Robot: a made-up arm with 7 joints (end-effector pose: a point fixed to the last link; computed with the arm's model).
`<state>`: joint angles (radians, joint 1 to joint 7).
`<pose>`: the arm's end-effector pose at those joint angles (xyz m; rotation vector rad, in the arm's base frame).
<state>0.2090 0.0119 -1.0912 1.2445 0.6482 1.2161 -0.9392</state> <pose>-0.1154 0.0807 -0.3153 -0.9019 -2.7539 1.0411</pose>
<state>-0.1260 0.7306 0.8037 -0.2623 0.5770 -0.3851 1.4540</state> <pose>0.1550 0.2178 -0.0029 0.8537 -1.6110 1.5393</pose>
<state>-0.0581 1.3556 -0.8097 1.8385 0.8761 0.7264 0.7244</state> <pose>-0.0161 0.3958 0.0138 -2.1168 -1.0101 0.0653</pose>
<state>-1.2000 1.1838 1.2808 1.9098 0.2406 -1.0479 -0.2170</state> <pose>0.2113 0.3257 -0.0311 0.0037 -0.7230 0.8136</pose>
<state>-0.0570 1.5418 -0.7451 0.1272 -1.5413 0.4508 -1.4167</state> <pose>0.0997 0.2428 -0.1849 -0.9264 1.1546 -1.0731</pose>
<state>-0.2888 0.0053 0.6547 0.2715 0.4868 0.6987 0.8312</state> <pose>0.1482 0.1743 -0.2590 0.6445 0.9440 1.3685</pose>
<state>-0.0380 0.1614 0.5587 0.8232 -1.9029 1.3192 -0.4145</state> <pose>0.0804 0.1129 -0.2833 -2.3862 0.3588 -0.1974</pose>
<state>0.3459 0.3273 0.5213 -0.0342 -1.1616 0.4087 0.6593</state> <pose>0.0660 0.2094 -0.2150 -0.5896 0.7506 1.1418</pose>
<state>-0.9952 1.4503 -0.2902 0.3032 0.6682 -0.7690 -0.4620</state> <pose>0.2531 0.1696 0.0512 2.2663 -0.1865 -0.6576</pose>
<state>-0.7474 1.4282 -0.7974 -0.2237 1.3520 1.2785 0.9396</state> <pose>0.2200 0.1525 -0.0011 2.2432 -1.4531 1.4767</pose>
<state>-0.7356 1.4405 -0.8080 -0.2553 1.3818 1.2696 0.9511</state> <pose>0.2170 0.1475 -0.0027 2.2241 -1.5289 1.4415</pose>
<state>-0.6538 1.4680 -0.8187 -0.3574 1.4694 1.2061 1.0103</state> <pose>0.2060 0.1327 -0.0155 2.1437 -1.7650 1.2608</pose>
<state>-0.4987 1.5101 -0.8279 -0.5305 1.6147 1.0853 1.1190</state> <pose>0.1813 0.1088 -0.0371 1.9223 -2.0989 0.9431</pose>
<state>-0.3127 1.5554 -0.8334 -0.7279 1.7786 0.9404 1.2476</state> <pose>0.1454 0.0836 -0.0551 1.5686 -2.3623 0.6256</pose>
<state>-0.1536 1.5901 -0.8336 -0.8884 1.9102 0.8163 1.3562</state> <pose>0.1127 0.0655 -0.0621 1.2347 -2.4862 0.4249</pose>
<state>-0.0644 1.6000 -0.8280 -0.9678 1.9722 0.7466 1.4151</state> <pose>0.0960 0.0572 -0.0633 1.0593 -2.5137 0.3466</pose>
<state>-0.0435 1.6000 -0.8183 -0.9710 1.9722 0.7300 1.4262</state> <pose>0.0944 0.0571 -0.0648 1.0437 -2.5097 0.3241</pose>
